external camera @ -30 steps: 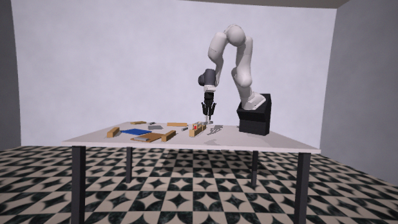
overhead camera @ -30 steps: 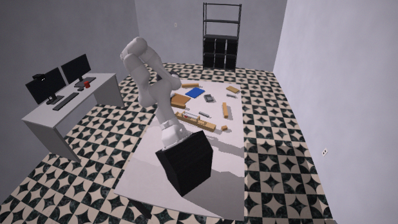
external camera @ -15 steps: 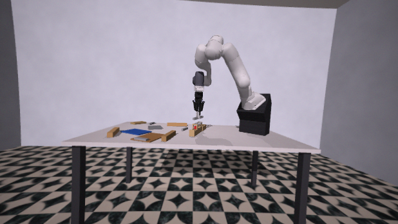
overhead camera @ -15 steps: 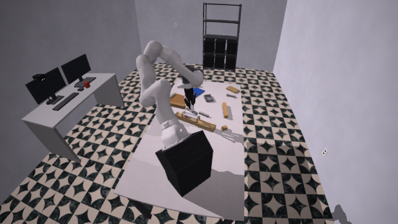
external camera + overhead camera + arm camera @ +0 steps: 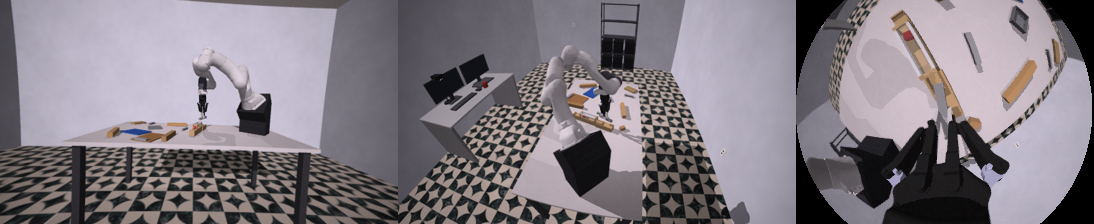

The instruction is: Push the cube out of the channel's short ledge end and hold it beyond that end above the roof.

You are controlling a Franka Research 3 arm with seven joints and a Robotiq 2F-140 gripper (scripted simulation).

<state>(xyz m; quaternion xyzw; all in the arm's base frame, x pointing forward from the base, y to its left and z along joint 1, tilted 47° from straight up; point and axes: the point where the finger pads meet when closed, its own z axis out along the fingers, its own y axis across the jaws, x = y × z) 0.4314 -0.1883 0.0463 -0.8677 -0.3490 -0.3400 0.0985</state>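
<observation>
My hand is 18 cm short of the grey rod, 5 cm to the right of it and 14 cm above it. Also, from my hand: small wooden block: 1 cm ahead, 16 cm to the right, 13 cm below; wooden channel: 6 cm ahead, 16 cm to the left, 9 cm below; red cube: 8 cm ahead, 21 cm to the left, 9 cm below.
</observation>
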